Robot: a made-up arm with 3 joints.
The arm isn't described. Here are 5 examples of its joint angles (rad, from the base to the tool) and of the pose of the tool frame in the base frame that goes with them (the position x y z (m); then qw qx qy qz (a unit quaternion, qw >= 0)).
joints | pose
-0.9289 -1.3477 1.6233 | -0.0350 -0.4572 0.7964 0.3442 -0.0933 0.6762 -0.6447
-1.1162 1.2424 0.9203 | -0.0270 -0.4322 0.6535 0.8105 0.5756 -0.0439 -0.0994
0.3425 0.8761 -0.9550 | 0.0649 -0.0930 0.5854 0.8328 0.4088 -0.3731 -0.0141
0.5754 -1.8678 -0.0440 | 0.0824 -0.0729 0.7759 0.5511 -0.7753 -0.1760 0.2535
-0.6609 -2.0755 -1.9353 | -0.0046 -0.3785 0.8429 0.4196 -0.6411 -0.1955 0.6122
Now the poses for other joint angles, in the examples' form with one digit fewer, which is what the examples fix.
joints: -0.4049 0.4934 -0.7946
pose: 0.047 -0.307 0.611 0.868 0.084 -0.445 -0.204
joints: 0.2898 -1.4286 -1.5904
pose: 0.121 -0.229 0.752 0.413 -0.410 -0.582 0.568
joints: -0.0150 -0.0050 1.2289
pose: 0.144 -0.266 0.661 0.822 0.033 0.565 0.063
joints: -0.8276 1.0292 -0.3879
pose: 0.010 -0.352 0.629 0.783 0.306 -0.408 -0.357
